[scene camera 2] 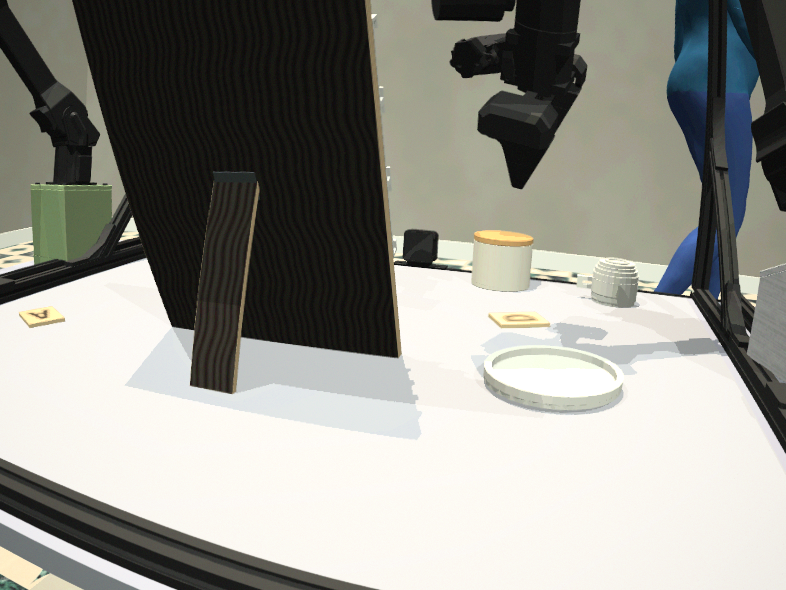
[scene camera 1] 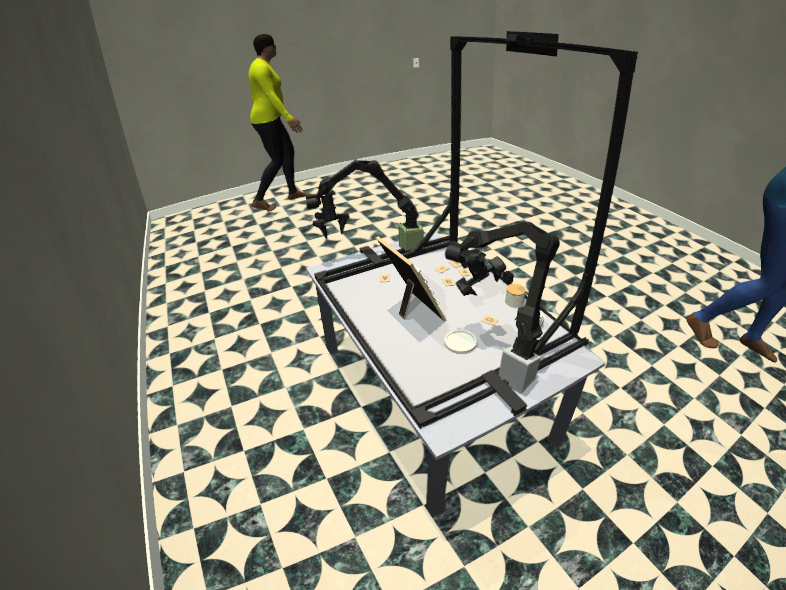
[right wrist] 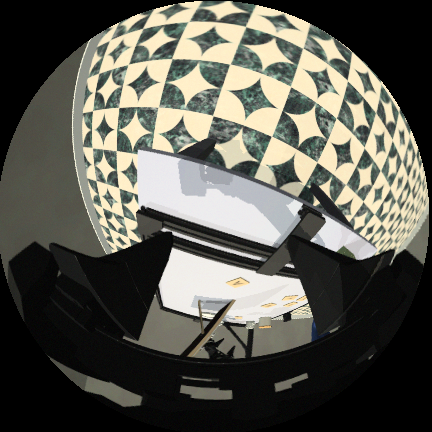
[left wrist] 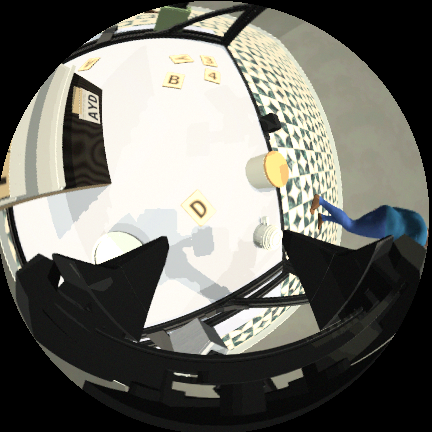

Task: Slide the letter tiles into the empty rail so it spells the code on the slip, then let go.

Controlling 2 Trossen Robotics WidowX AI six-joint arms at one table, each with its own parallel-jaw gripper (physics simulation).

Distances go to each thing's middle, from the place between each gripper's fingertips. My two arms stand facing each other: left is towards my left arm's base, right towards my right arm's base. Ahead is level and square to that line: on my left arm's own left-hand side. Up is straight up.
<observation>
I see the lidded white jar [scene camera 2: 502, 260] 20 cm behind my left hand, 14 cm below it and 8 cm to the right of it. Round my left hand: long pale rail [left wrist: 40, 171] 20 cm ahead, 19 cm to the right, 4 cm below; dark letter board [scene camera 2: 291, 101] 23 cm ahead, 18 cm to the right, 2 cm below; narrow strip [scene camera 2: 221, 297] 26 cm ahead, 17 cm to the right, 9 cm below.
Right now the narrow strip is 16 cm behind my right hand, 57 cm to the left of it and 4 cm below it. Round my right hand: long pale rail (21 cm behind, 56 cm to the left, 1 cm above); lidded white jar (62 cm behind, 66 cm to the left, 9 cm below); dark letter board (19 cm behind, 56 cm to the left, 3 cm above).
</observation>
